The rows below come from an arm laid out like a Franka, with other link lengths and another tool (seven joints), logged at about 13 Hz.
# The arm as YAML. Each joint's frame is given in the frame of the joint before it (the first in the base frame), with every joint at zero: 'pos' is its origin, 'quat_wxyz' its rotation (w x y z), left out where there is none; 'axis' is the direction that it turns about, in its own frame. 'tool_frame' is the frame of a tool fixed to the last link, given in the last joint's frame.
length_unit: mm
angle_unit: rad
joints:
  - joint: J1
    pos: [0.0, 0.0, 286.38]
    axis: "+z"
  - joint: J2
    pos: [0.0, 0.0, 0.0]
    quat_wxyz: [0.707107, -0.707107, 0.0, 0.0]
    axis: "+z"
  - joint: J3
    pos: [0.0, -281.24, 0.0]
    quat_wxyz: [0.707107, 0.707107, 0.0, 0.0]
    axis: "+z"
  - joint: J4
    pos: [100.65, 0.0, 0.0]
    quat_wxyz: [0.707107, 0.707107, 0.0, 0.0]
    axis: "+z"
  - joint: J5
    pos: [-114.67, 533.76, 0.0]
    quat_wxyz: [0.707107, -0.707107, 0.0, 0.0]
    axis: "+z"
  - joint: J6
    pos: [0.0, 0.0, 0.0]
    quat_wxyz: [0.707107, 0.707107, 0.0, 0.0]
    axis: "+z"
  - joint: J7
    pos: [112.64, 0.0, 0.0]
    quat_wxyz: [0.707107, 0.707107, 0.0, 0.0]
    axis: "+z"
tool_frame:
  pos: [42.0, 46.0, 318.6]
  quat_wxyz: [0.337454, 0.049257, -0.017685, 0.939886]
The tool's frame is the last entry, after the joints.
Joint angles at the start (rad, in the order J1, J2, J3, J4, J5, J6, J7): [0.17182, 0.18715, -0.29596, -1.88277, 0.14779, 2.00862, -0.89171]
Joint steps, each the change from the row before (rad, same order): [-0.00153, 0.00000, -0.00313, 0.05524, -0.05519, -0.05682, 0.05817]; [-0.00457, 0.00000, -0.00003, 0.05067, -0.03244, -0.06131, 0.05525]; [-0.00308, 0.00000, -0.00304, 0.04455, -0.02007, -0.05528, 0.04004]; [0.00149, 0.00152, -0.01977, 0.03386, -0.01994, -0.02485, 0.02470]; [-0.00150, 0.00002, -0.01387, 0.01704, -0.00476, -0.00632, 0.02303]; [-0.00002, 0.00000, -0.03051, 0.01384, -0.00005, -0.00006, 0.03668]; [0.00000, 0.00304, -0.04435, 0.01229, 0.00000, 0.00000, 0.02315]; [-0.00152, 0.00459, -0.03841, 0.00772, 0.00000, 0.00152, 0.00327]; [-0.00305, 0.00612, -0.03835, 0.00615, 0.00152, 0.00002, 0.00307]
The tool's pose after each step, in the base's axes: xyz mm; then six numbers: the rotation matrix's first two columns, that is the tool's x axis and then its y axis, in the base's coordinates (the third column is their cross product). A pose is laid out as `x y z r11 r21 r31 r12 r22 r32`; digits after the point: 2 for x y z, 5 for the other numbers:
834.00 -92.67 96.18 -0.21305 -0.96826 -0.13067 -0.97668 0.20741 0.05553
834.01 -105.14 121.47 -0.25652 -0.96150 -0.09858 -0.96582 0.25106 0.06448
832.46 -115.86 144.13 -0.29302 -0.95306 -0.07619 -0.95496 0.28784 0.07210
834.09 -137.44 163.90 -0.32588 -0.94388 -0.05372 -0.94462 0.32277 0.05922
835.71 -153.01 175.68 -0.35904 -0.93210 -0.04782 -0.93298 0.35705 0.04548
835.08 -181.11 187.23 -0.41872 -0.90702 -0.04458 -0.90810 0.41790 0.02686
830.00 -219.86 196.39 -0.47697 -0.87807 -0.03856 -0.87888 0.47692 0.01105
823.52 -253.55 201.28 -0.51301 -0.85778 -0.03224 -0.85824 0.51325 0.00083
814.29 -287.57 203.95 -0.54981 -0.83490 -0.02552 -0.83509 0.55009 -0.00541

